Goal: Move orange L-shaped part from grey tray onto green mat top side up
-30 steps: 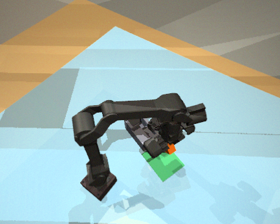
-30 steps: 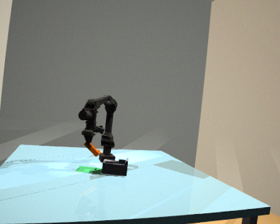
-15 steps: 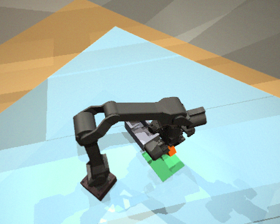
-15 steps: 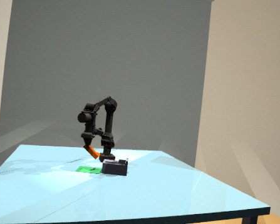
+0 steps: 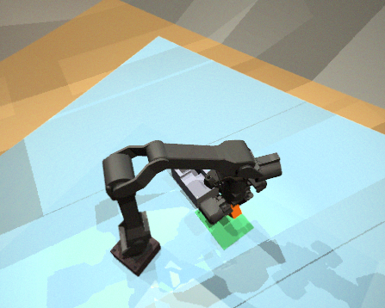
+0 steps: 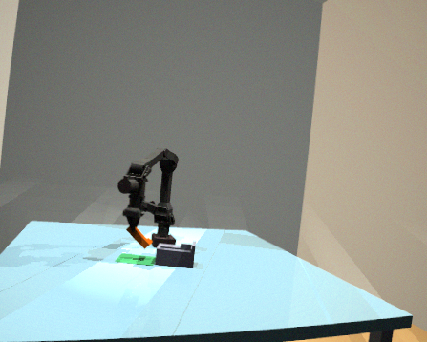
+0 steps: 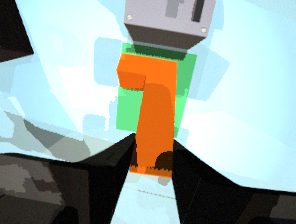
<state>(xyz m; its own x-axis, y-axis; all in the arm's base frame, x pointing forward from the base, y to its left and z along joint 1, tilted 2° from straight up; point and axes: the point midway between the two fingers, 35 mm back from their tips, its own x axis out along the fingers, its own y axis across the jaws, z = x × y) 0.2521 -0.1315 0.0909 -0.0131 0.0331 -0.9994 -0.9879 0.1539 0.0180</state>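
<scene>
The green mat is 13 cm below my gripper tip and 2 cm to the left of it. From my gripper tip the other things lie so: orange l-shaped part (3 cm to the left, 3 cm below, 1 cm behind).
</scene>
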